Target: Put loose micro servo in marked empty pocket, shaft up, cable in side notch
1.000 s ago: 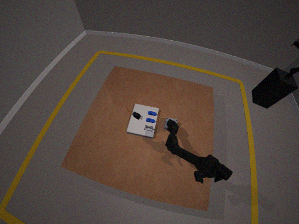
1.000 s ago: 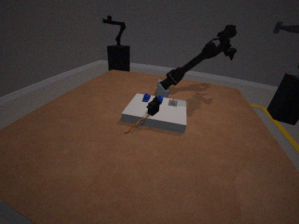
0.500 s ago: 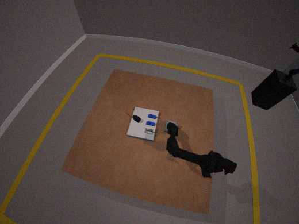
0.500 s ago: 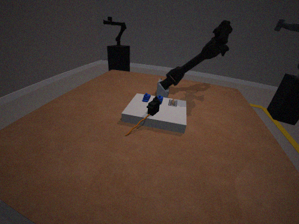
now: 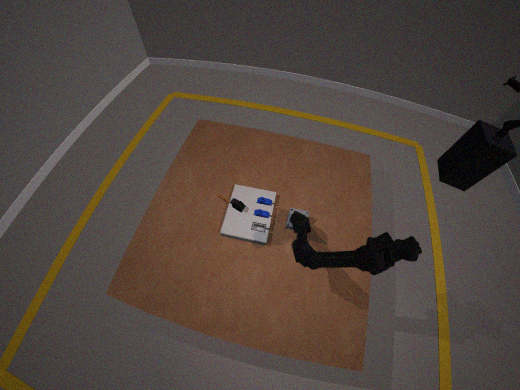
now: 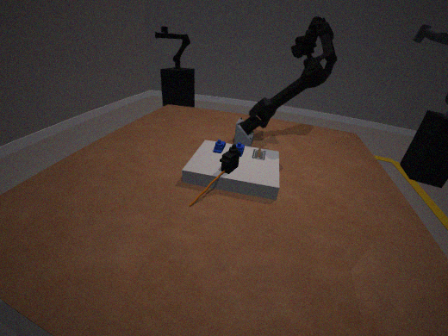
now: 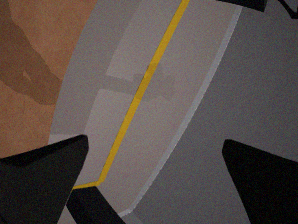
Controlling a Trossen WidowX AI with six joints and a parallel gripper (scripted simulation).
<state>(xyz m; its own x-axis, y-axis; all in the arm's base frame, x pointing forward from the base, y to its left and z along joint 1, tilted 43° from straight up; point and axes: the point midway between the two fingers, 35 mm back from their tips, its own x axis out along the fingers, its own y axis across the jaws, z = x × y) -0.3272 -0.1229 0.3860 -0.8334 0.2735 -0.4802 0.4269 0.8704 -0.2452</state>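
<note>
The white deck lies 700 mm ahead of my gripper tip, 110 mm to the right of it and 340 mm below it.
</note>
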